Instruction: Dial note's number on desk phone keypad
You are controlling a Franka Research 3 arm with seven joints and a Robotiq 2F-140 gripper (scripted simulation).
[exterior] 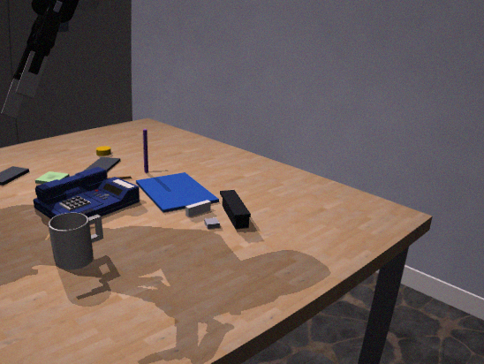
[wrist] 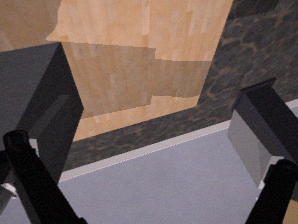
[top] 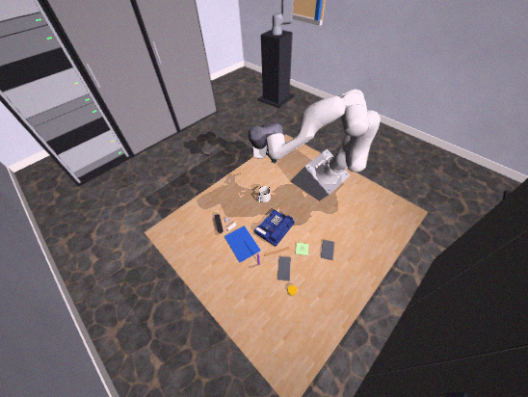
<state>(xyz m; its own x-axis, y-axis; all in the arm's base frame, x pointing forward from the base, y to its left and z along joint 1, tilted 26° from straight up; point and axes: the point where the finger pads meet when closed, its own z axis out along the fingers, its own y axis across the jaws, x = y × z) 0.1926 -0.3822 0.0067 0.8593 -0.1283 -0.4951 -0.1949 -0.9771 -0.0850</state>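
Now: hand 30 cm to the right of the handset, 29 cm above it and 25 cm short of it. From my hand the other things lie so: blue folder: 48 cm ahead, 33 cm below, 15 cm to the left; then grey mug: 30 cm below, 10 cm ahead, 4 cm to the left; then wooden pencil: 39 cm ahead, 36 cm to the left, 33 cm below.
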